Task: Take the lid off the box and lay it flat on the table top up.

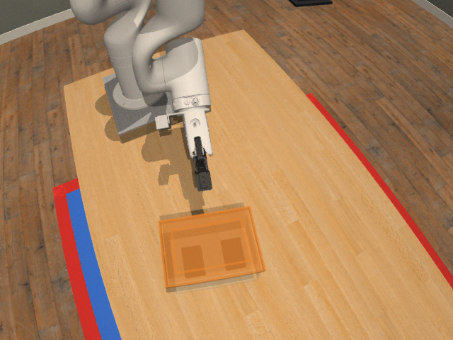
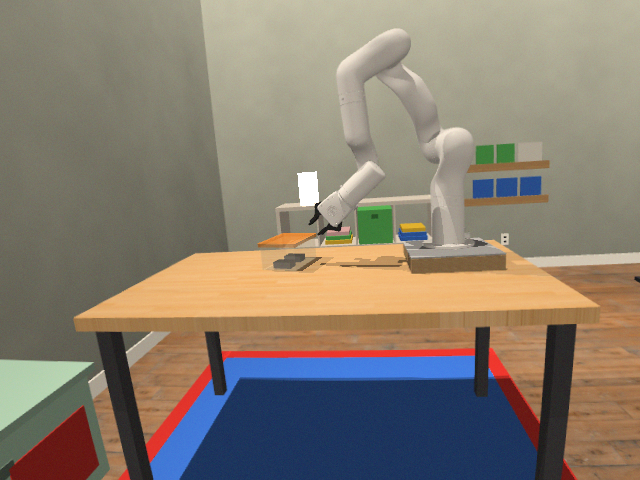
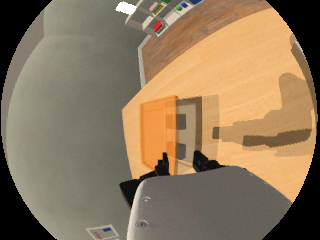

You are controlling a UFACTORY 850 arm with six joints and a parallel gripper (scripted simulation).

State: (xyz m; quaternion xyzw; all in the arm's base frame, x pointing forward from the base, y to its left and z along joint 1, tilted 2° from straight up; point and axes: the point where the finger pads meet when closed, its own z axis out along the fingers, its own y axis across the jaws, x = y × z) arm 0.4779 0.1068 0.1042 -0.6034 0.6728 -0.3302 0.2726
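Right now my hand is 130 mm short of the orange lid, 30 mm to the left of it and 50 mm above it. Round my hand: clear box 130 mm ahead, 30 mm to the right, 100 mm below.
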